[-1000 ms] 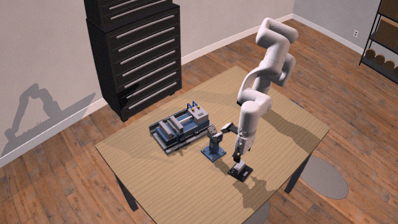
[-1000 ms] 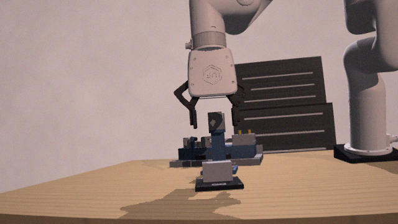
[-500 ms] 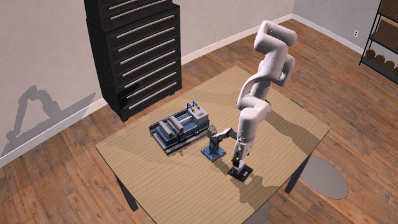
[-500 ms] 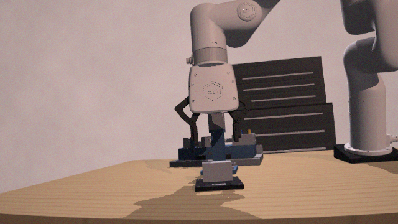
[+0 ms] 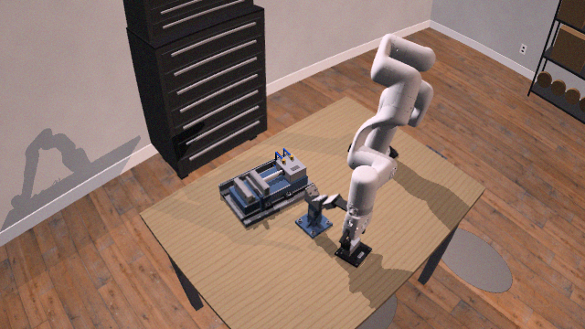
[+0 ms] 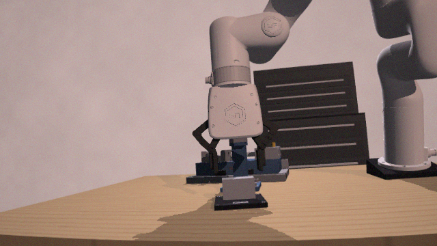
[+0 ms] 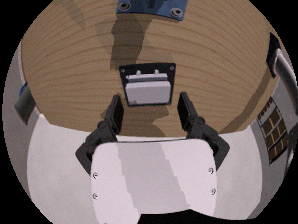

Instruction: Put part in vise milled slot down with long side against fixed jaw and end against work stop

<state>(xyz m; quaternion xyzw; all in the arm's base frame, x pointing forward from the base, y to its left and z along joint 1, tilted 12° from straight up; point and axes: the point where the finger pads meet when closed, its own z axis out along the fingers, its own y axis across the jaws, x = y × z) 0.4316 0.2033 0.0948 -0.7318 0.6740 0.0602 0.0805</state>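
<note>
The part lies 40 mm below my hand and 10 mm to the right of it. Round my hand: air cylinder: 350 mm to the right, 80 mm behind, 10 mm above; then white cylinder rod: 370 mm to the right, 10 mm behind, 10 mm above.
</note>
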